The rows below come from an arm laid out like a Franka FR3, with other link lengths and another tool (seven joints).
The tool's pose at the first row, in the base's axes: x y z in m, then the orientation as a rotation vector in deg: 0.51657, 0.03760, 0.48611, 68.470, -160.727, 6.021
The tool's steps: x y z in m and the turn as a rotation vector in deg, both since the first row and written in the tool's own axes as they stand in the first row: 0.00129, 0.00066, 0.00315, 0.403, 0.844, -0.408; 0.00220, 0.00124, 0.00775, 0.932, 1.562, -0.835; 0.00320, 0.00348, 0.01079, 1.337, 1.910, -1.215; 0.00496, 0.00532, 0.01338, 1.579, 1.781, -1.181; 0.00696, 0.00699, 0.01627, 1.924, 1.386, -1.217; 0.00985, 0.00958, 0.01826, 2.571, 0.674, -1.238; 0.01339, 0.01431, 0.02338, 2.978, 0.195, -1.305; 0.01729, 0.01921, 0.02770, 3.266, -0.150, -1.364; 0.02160, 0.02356, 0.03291, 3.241, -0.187, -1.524; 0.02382, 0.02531, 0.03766, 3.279, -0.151, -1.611; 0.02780, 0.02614, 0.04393, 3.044, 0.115, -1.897; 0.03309, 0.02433, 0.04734, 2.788, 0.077, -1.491; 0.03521, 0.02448, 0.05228, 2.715, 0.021, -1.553
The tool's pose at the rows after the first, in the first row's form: 0.51503, 0.03682, 0.48310, 68.792, -159.860, 7.038; 0.51372, 0.03612, 0.47862, 69.209, -159.117, 8.155; 0.51124, 0.03665, 0.47565, 69.677, -158.683, 8.891; 0.50856, 0.03641, 0.47322, 69.731, -158.878, 9.165; 0.50581, 0.03585, 0.47052, 70.009, -159.284, 9.433; 0.50183, 0.03537, 0.46879, 70.456, -160.048, 9.960; 0.49569, 0.03560, 0.46396, 70.825, -160.520, 10.273; 0.48922, 0.03578, 0.45996, 71.104, -160.852, 10.491; 0.48281, 0.03518, 0.45514, 71.337, -160.774, 10.423; 0.47975, 0.03434, 0.45061, 71.451, -160.695, 10.491; 0.47605, 0.03144, 0.44480, 71.692, -160.221, 10.280; 0.47352, 0.02607, 0.44205, 71.092, -160.454, 9.923; 0.47167, 0.02417, 0.43737, 71.186, -160.444, 9.783
